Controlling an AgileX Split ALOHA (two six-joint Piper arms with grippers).
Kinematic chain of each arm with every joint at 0, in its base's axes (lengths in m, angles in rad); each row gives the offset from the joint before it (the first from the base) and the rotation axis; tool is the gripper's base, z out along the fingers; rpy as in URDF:
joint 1: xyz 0 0 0.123 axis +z
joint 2: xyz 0 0 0 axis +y
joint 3: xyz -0.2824 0 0.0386 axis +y
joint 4: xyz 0.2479 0 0.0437 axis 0.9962 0 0.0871
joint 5: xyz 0 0 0 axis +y
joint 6: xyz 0.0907 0 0.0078 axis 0.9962 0 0.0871
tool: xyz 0 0 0 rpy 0 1.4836 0
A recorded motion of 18 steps. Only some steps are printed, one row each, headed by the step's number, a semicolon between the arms.
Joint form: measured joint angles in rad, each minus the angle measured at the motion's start. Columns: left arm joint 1, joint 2, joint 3, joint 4, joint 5, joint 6; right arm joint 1, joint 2, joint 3, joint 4, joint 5, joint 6.
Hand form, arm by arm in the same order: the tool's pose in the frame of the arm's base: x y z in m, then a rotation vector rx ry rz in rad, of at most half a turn. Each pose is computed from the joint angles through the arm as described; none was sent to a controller.
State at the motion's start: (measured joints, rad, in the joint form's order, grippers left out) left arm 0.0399 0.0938 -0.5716 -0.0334 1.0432 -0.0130; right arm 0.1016 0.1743 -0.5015 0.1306 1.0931 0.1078
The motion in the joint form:
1: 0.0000 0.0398 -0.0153 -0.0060 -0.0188 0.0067; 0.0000 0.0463 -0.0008 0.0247 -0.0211 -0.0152
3: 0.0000 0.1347 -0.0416 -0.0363 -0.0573 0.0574; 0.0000 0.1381 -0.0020 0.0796 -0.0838 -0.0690
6: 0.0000 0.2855 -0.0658 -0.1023 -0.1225 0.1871; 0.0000 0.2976 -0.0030 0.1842 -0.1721 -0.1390
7: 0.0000 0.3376 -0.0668 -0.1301 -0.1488 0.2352; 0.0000 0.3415 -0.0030 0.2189 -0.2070 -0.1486
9: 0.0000 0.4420 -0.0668 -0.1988 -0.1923 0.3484; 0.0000 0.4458 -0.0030 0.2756 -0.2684 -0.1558
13: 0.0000 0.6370 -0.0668 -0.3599 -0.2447 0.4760; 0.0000 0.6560 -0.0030 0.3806 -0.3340 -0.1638
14: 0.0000 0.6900 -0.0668 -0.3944 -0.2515 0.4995; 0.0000 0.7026 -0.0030 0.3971 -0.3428 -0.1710
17: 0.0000 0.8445 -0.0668 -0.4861 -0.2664 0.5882; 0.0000 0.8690 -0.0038 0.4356 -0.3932 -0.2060
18: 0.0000 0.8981 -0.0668 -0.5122 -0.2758 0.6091; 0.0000 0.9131 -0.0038 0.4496 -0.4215 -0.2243
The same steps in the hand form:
1: 0.0096 -0.0027 0.3043 -0.0476 2.0536 -0.0264; 0.0265 0.0151 0.2753 0.0024 2.2783 0.2964
3: 0.0264 -0.0042 0.3134 -0.0001 2.0829 -0.0326; 0.0436 0.0206 0.2773 -0.0347 2.3004 0.3345
6: 0.0569 -0.0075 0.3199 0.1183 2.1350 -0.0384; 0.0725 0.0300 0.2756 -0.0509 2.3559 0.4223
7: 0.0684 -0.0088 0.3192 0.1587 2.1535 -0.0459; 0.0812 0.0326 0.2750 -0.0337 2.3605 0.4560
9: 0.0910 -0.0122 0.3150 0.2506 2.1937 -0.0703; 0.1006 0.0368 0.2701 0.0193 2.3964 0.5102
13: 0.1304 -0.0198 0.3002 0.2999 2.2883 -0.2120; 0.1341 0.0445 0.2508 0.1438 2.5222 0.6067
14: 0.1402 -0.0213 0.2944 0.3017 2.3223 -0.2488; 0.1407 0.0458 0.2450 0.1629 2.5556 0.6172
17: 0.1667 -0.0251 0.2742 0.3276 2.4188 -0.3412; 0.1634 0.0483 0.2220 0.2151 2.6600 0.6175
18: 0.1756 -0.0259 0.2663 0.3237 2.4516 -0.3696; 0.1701 0.0486 0.2156 0.2254 2.6729 0.6110

